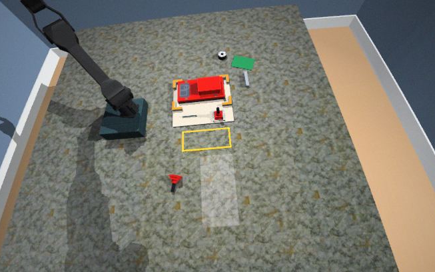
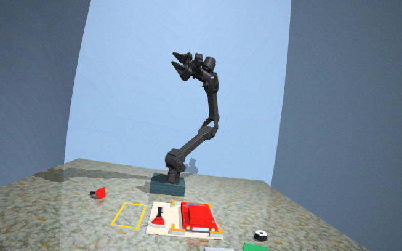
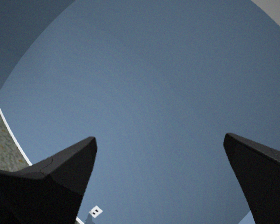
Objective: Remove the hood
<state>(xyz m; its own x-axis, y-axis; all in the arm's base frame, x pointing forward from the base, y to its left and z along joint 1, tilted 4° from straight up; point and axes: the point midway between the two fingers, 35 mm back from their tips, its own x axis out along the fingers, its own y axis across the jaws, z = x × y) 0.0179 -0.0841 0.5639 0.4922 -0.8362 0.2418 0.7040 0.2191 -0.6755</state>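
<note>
Now: gripper tip 270 mm short of the red hood, 230 mm to the right of it and 590 mm above it. Also, from my gripper tip: black wheel (300 mm ahead, 430 mm to the left, 620 mm below); grey bar (420 mm ahead, 300 mm to the left, 620 mm below); green block (400 mm ahead, 400 mm to the left, 630 mm below).
</note>
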